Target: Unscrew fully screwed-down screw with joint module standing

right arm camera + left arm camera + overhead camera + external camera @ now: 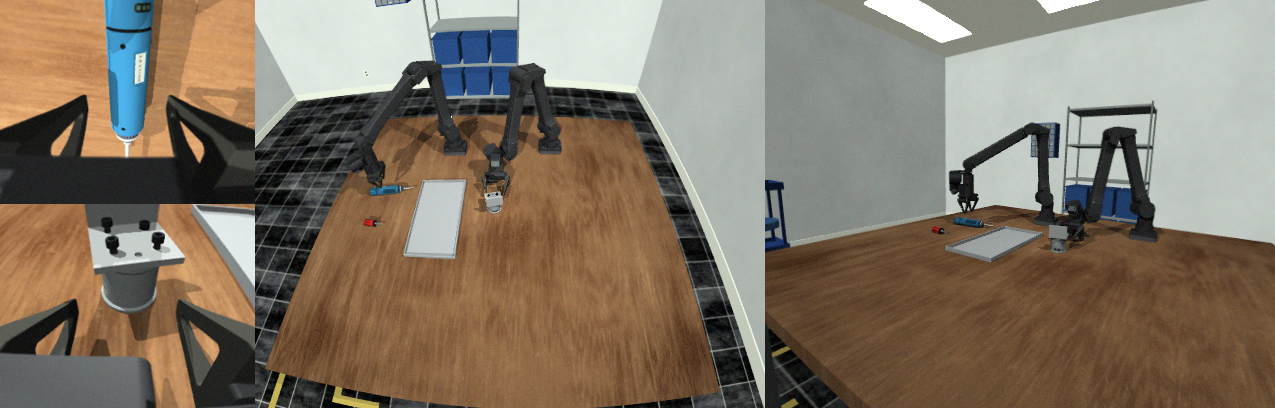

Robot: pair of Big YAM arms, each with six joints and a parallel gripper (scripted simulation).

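Now: the screw 4 cm ahead of my left hand, 1 cm to the left of it and 3 cm above it. From my left hand the other things lie so: flat grey tray (10 cm ahead, 26 cm to the right, 3 cm below); then grey bracket (6 cm ahead, 4 cm above); then small red-handled tool (15 cm ahead, 57 cm to the right, 2 cm below).
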